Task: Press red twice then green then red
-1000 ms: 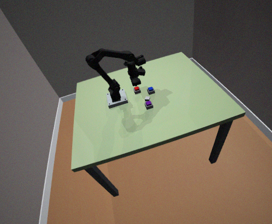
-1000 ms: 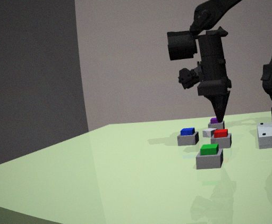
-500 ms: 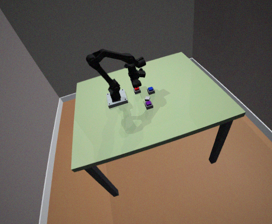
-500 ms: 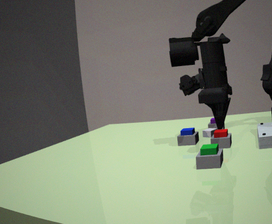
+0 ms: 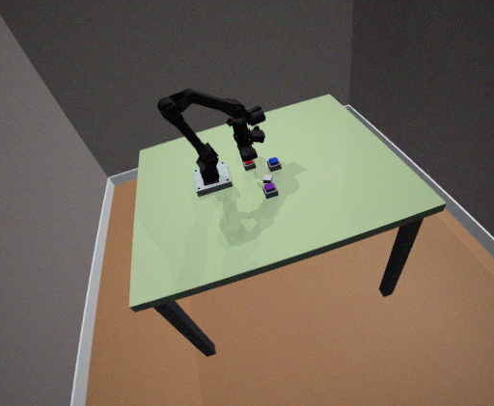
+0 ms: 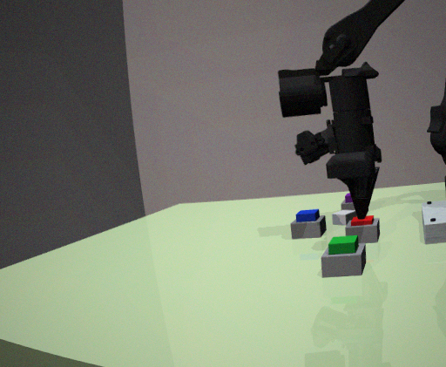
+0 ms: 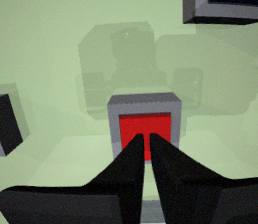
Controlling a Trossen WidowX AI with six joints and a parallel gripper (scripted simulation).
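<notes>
The red button is 1 cm below my gripper tip. From my gripper tip the other things lie so: green button: 14 cm to the left; then blue button: 10 cm ahead, 5 cm to the right; then small white block: 6 cm ahead, 12 cm to the right, 2 cm below.
</notes>
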